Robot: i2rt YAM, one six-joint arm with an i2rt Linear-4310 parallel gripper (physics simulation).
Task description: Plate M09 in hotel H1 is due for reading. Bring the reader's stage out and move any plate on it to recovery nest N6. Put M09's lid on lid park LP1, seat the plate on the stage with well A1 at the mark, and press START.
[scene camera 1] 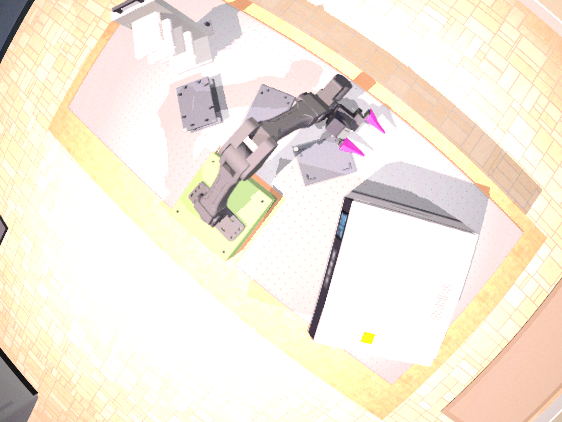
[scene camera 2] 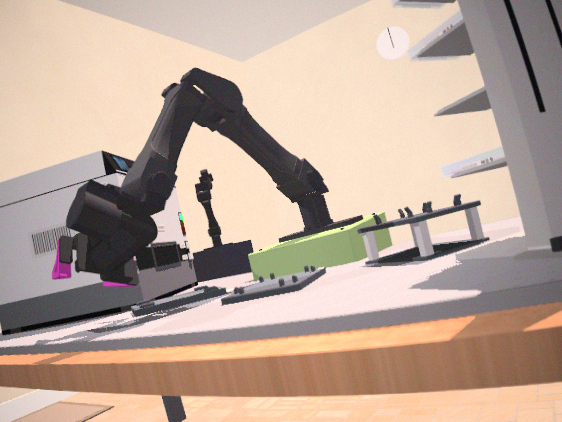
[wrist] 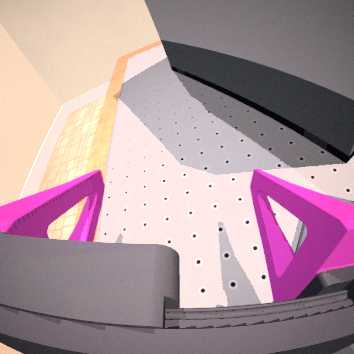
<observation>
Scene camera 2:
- gripper
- plate reader
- grey nest plate
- grey vented side panel
</observation>
